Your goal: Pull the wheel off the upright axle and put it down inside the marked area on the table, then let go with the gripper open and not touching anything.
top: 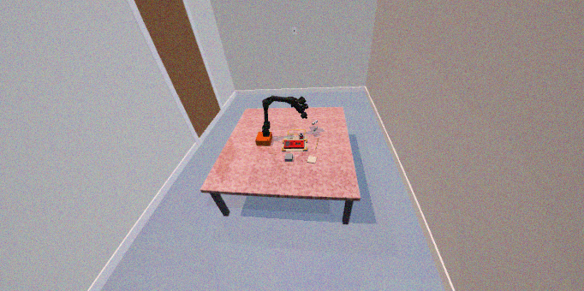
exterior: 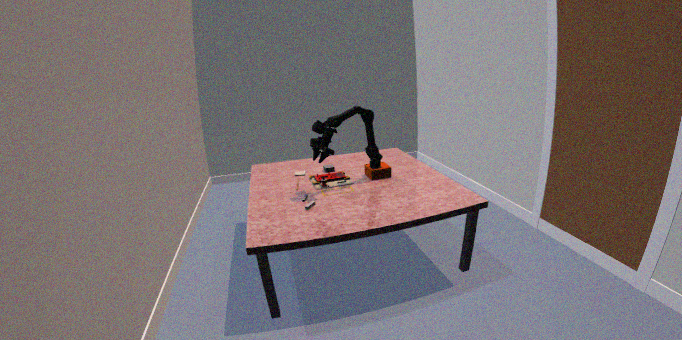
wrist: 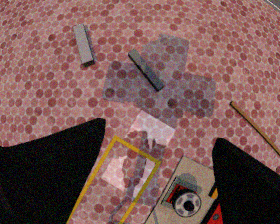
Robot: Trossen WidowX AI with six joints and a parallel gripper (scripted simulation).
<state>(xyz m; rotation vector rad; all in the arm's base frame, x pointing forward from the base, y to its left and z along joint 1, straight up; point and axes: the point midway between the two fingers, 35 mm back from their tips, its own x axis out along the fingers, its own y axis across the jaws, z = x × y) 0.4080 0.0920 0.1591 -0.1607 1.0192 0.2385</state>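
My gripper tip is 6 cm past the dark wheel, 9 cm to the left of it and 16 cm above it. The rest, counted from my gripper tip: beige block: 3 cm ahead, 41 cm to the right, 20 cm below; thin stick: 9 cm ahead, 20 cm to the right, 20 cm below; grey plate: 12 cm behind, 19 cm to the right, 19 cm below.
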